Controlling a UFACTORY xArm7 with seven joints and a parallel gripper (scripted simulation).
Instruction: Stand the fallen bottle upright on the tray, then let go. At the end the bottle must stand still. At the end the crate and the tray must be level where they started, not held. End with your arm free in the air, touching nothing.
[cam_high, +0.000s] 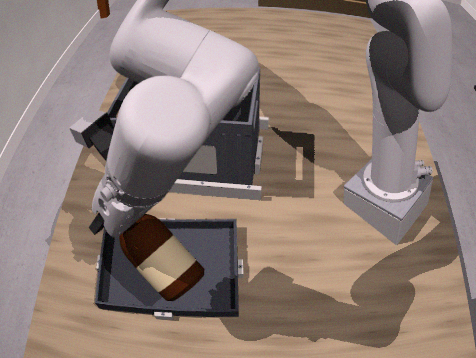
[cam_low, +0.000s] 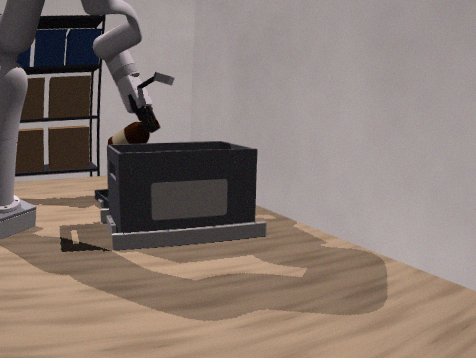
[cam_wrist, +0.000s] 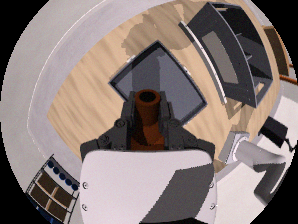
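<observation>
Now: the brown bottle 40 mm behind my hand, 30 mm to the left of it and 30 mm below it. Round my hand: dark crate (60 mm behind, 310 mm to the right, 120 mm below); tray (30 mm behind, 30 mm to the right, 190 mm below).
</observation>
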